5 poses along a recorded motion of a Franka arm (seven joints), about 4.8 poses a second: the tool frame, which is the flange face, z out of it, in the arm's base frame.
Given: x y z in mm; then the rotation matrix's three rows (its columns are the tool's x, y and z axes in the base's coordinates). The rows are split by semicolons.
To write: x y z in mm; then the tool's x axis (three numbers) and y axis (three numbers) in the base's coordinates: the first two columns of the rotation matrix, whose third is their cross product. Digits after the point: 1 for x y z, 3 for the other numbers.
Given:
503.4 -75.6 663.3; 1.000 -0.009 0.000; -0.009 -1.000 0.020; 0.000 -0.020 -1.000
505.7 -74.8 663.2; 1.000 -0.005 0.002; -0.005 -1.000 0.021; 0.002 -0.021 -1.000
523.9 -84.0 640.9; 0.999 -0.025 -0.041; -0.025 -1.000 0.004; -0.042 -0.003 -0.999
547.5 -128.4 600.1; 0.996 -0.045 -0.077; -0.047 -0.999 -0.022; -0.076 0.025 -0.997
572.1 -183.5 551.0; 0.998 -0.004 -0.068; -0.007 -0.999 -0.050; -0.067 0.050 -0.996
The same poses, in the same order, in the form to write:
503.4 -75.6 663.3 1.000 -0.009 0.000 -0.009 -1.000 -0.020
505.7 -74.8 663.2 1.000 -0.005 0.002 -0.005 -1.000 -0.021
523.9 -84.0 640.9 0.999 -0.025 -0.042 -0.025 -1.000 -0.003
547.5 -128.4 600.1 0.996 -0.047 -0.076 -0.045 -0.999 0.025
572.1 -183.5 551.0 0.998 -0.007 -0.067 -0.004 -0.999 0.050

